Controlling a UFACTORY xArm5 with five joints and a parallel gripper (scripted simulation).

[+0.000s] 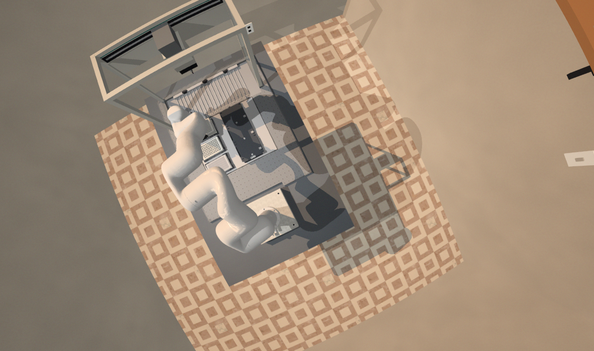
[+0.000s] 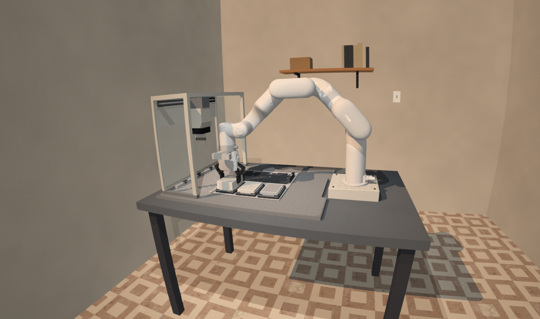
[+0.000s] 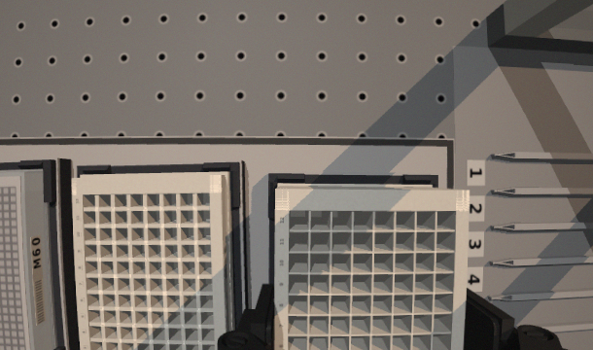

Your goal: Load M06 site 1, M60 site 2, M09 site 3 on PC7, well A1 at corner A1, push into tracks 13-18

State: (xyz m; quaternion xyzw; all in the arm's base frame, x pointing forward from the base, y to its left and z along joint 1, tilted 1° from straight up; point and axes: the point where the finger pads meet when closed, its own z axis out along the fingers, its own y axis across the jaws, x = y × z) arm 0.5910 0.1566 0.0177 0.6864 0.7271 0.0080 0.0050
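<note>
My gripper is now 40 mm above the plate nest S3. Also, from my hand: plate carrier PC7: 190 mm to the right, 90 mm behind, 30 mm below; white plate: 110 mm behind, 20 mm below; deep-well block M09: 10 mm below.
</note>
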